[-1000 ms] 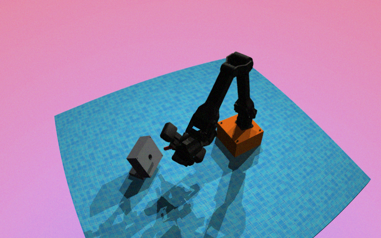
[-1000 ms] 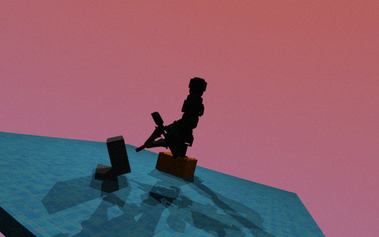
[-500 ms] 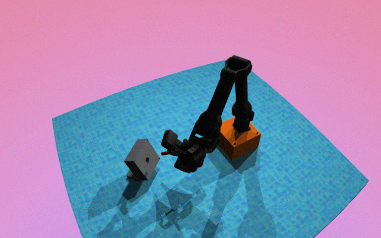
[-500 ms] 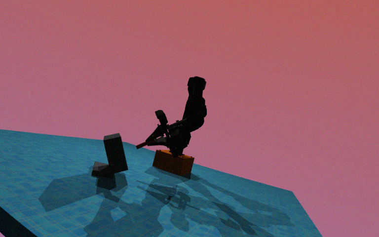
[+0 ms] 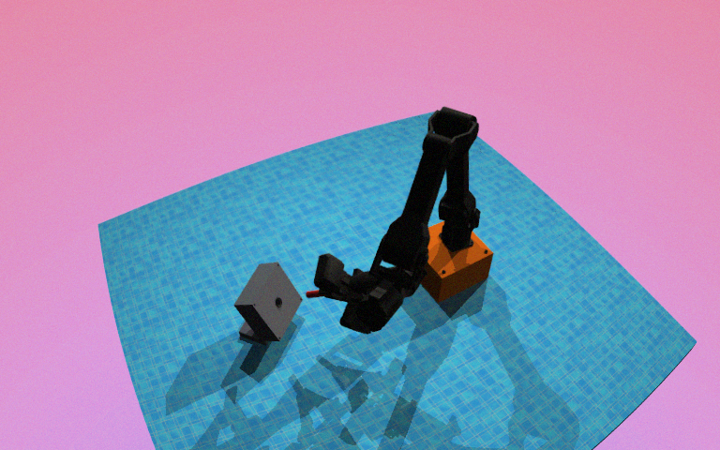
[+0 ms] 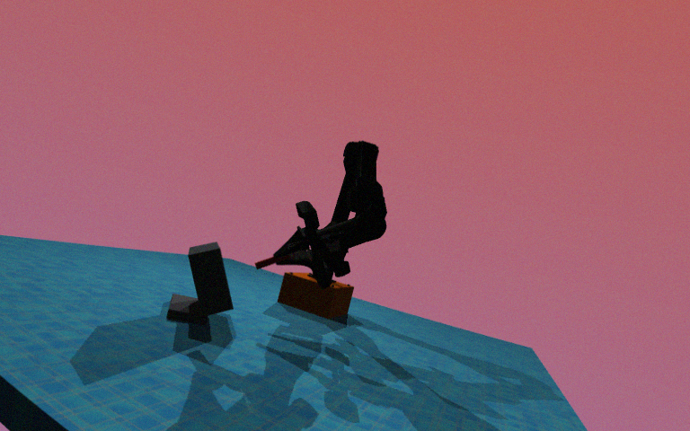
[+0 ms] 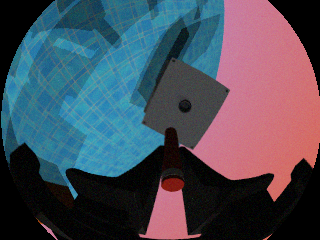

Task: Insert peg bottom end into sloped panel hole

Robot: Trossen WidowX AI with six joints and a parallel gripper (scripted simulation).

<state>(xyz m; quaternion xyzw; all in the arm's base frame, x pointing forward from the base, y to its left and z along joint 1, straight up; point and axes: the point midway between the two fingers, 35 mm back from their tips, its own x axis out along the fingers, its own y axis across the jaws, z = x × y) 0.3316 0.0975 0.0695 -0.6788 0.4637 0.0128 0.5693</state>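
My gripper tip is 100 mm short of the grey sloped panel, 60 mm to the left of it and 60 mm above it. The rest, counted from my gripper tip: red round peg 10 mm to the left, 10 mm behind, 10 mm above.
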